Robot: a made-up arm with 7 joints. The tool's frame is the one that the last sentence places.
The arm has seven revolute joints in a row. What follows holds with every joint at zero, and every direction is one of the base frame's. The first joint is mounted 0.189 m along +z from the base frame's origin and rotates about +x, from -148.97 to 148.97 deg. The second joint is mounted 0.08 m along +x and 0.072 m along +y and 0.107 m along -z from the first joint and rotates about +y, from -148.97 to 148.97 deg. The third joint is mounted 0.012 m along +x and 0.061 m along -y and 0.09 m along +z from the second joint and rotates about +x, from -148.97 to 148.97 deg. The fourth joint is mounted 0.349 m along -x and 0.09 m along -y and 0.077 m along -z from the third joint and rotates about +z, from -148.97 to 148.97 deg. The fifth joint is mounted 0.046 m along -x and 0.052 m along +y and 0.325 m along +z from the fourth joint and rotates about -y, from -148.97 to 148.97 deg. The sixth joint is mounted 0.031 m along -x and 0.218 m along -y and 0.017 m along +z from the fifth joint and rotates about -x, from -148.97 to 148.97 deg. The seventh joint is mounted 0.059 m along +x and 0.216 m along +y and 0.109 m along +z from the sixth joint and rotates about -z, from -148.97 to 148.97 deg. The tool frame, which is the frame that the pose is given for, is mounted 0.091 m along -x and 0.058 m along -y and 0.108 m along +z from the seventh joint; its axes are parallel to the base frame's.
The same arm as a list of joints. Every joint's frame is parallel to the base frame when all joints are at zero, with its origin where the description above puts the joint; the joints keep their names.
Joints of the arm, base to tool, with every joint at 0 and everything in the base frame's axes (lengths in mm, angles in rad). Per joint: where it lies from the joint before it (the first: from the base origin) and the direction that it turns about. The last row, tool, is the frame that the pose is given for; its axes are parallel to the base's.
joint 1: axis +x xyz 0 0 189
joint 2: axis +y xyz 80 72 -107
joint 3: axis +x xyz 12 -61 90
joint 4: axis +z xyz -349 -90 -77
joint 5: axis -y xyz -46 52 325
joint 6: axis -x xyz -31 -218 17
joint 7: axis -z xyz 59 216 109
tool: xyz -91 -58 108
Joint limits (rad, base to tool): -2.6..2.6 -2.6..2.6 -2.6..2.6 -2.6..2.6 -2.6..2.6 -2.6..2.6 -2.6..2.6

